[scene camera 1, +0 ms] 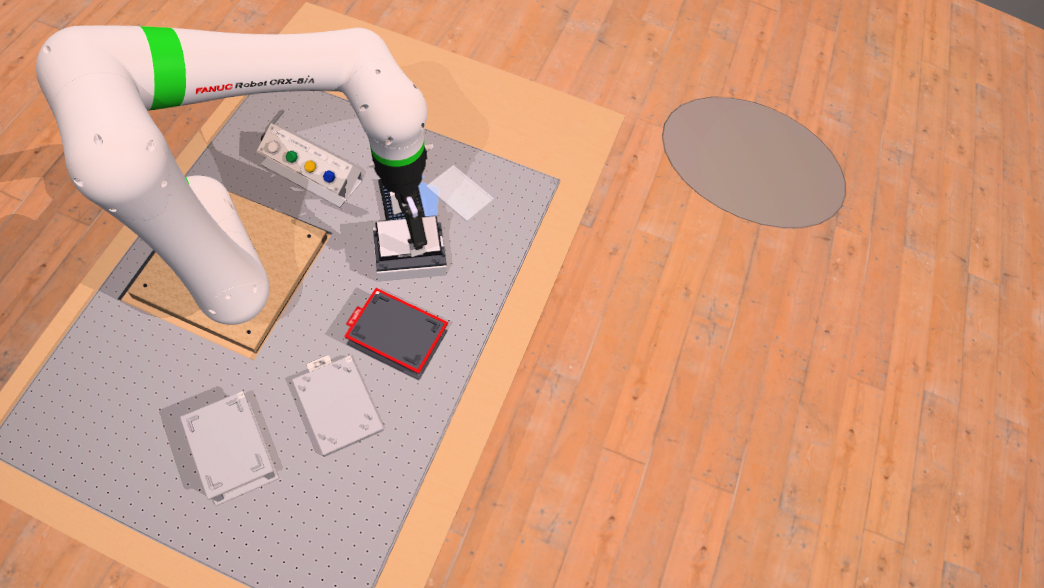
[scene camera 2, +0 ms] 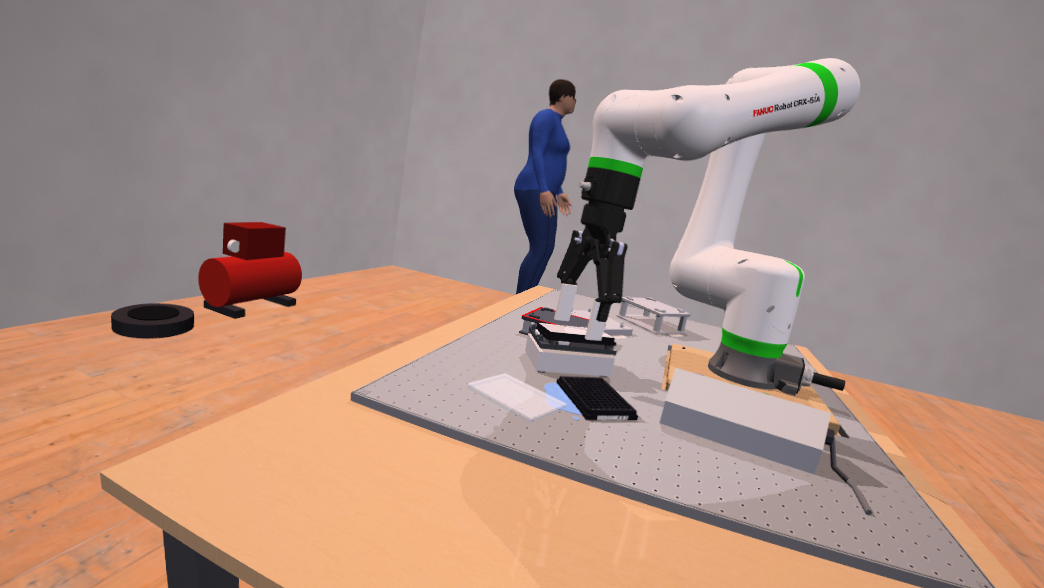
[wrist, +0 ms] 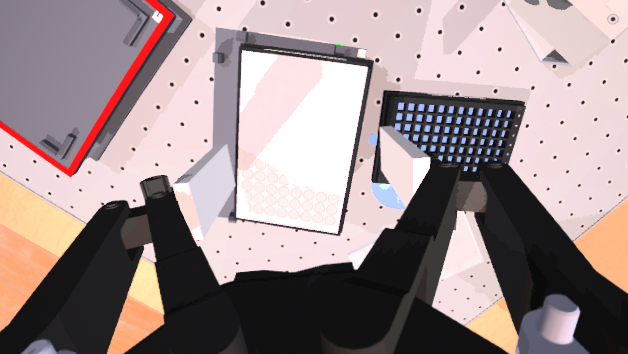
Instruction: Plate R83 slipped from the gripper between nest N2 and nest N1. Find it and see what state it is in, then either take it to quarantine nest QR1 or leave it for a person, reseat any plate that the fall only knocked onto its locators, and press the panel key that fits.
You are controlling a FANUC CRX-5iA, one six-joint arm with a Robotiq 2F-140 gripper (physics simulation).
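Places are measured from the arm's base along level axes (x right, y ahead, z up), in metres.
Pixels of known places: gripper, fingertip midpoint: (scene camera 1: pixel 408 231) (scene camera 2: pixel 576 329) (wrist: pixel 305 156); arm's base at its link origin: (scene camera 2: pixel 743 374).
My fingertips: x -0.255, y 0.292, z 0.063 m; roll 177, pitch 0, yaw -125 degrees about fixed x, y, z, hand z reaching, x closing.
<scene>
Ahead of a thing's pixels: the offset from my fingertips to its middle. "spot": to the spot under its first point.
My gripper (scene camera 2: pixel 580 317) (wrist: pixel 305 156) is open, its pale pads on either side of a white-topped black plate {dx +0.007, dy +0.003, dz -0.011 m} (scene camera 1: pixel 390 235) (wrist: pixel 300 140), with space between pads and plate in the wrist view. That plate sits on a light nest {spot: dx +0.053, dy +0.042, dz -0.053 m} (scene camera 1: pixel 411 273) (scene camera 2: pixel 573 361) and looks slightly tilted; exact seating is unclear. A black many-well plate {dx -0.095, dy -0.088, dz -0.071 m} (scene camera 2: pixel 595 398) (wrist: pixel 492 131) lies uncovered on the perforated board, beside a blue spill {dx -0.125, dy -0.070, dz -0.077 m} (scene camera 1: pixel 429 198) (scene camera 2: pixel 558 400) (wrist: pixel 389 196). A clear lid {dx -0.187, dy +0.005, dz -0.074 m} (scene camera 1: pixel 461 192) (scene camera 2: pixel 517 395) lies apart from it. The red-edged nest {dx +0.179, dy +0.096, dz -0.055 m} (scene camera 1: pixel 398 332) (wrist: pixel 65 75) holds no plate. Plate lettering is unreadable.
The key panel {dx -0.043, dy -0.302, dz -0.036 m} (scene camera 1: pixel 299 171) (scene camera 2: pixel 745 416) has white, green, yellow and blue keys. Two pale nests {spot: dx +0.538, dy -0.012, dz -0.021 m} (scene camera 1: pixel 230 445) {spot: dx +0.363, dy +0.086, dz -0.063 m} (scene camera 1: pixel 336 405) stand beyond the red-edged one. A person (scene camera 2: pixel 544 160) stands behind the bench. A red compressor (scene camera 2: pixel 252 277) and a black ring (scene camera 2: pixel 124 321) are on the floor.
</scene>
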